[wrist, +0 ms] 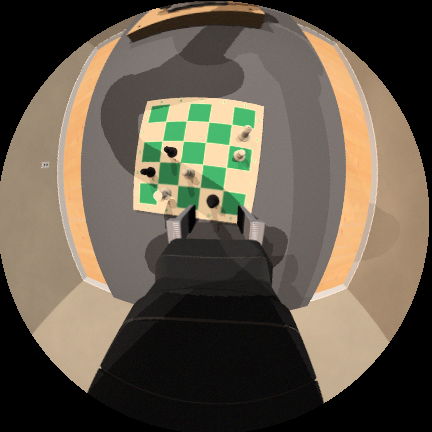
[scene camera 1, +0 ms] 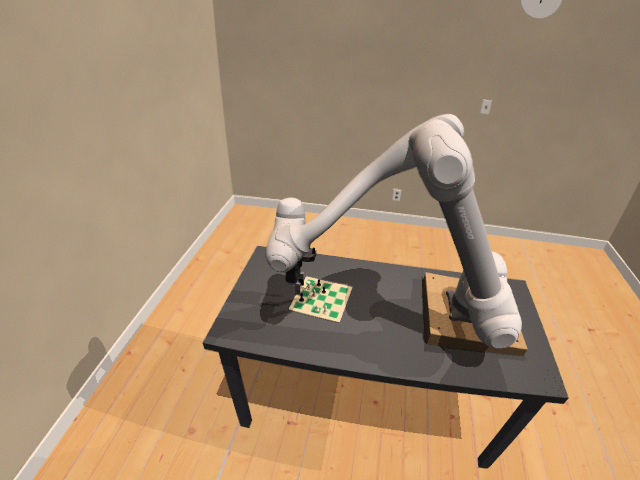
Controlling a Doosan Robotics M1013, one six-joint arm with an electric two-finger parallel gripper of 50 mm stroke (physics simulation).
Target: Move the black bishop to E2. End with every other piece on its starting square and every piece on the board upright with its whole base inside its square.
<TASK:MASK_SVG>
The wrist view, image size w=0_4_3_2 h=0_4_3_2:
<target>my gripper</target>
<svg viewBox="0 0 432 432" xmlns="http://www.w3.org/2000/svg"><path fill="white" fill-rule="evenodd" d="M167 219L168 245L156 260L155 282L147 293L132 305L99 365L101 368L97 369L87 393L103 404L129 417L151 425L184 432L242 432L259 429L292 419L324 403L318 382L314 380L316 376L292 314L280 302L271 287L272 263L262 248L264 221L262 219L255 219L244 205L237 205L237 225L245 239L185 238L191 232L196 222L195 205L189 204L175 218Z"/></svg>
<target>chessboard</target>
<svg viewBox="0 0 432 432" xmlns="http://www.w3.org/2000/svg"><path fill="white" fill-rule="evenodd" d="M147 101L136 150L133 209L178 215L189 204L195 205L195 218L237 223L237 205L244 205L251 213L260 154L263 106L243 101L210 97L176 97ZM209 194L215 194L219 198L218 204L213 208L209 208L206 203L206 197ZM170 189L171 195L168 199L154 199L153 193L160 190L162 187ZM182 169L191 167L194 170L193 177L185 178L181 173ZM140 169L152 166L155 169L155 173L152 177L148 177L146 174L141 174ZM243 149L245 151L244 159L242 161L235 160L233 153L236 150ZM163 147L173 146L177 149L177 154L174 157L169 157L163 151ZM250 125L252 128L250 138L247 141L241 141L237 136L238 131L243 129L245 125Z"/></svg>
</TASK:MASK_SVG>
